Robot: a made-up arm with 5 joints.
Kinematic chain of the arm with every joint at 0, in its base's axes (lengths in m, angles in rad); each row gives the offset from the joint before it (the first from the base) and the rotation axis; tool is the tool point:
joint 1: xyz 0 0 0.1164 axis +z
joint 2: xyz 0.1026 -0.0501 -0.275 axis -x
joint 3: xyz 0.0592 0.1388 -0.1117 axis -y
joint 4: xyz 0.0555 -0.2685 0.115 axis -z
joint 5: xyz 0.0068 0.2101 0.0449 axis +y
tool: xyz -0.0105 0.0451 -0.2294
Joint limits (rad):
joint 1: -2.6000..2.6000
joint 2: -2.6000..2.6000
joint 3: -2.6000..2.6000
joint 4: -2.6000..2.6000
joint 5: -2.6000..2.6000
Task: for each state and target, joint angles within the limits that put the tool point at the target. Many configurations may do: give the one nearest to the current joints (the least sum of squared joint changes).
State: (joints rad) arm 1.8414 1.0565 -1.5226 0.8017 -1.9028
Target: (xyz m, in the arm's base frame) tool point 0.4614 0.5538 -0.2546
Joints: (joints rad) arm 1.7390 0.9823 -1.5166 1.1190 -2.2044
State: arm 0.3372 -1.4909 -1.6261 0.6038 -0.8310
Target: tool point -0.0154 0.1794 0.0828
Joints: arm 0.3982 -2.1039 -1.8767 0.2090 -0.5538
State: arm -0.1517 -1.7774 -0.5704 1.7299 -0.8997
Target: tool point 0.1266 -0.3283 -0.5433
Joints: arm -0.1663 -0.8496 -0.1817 2.6000 -1.1167
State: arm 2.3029 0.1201 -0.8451 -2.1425 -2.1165
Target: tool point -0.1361 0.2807 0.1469
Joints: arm 2.4350 0.2729 -0.9847 -2.2516 -2.3674
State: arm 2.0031 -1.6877 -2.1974 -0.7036 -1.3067
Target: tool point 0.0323 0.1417 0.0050
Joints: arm 1.5884 -1.9622 -2.0902 -0.7323 -0.5997
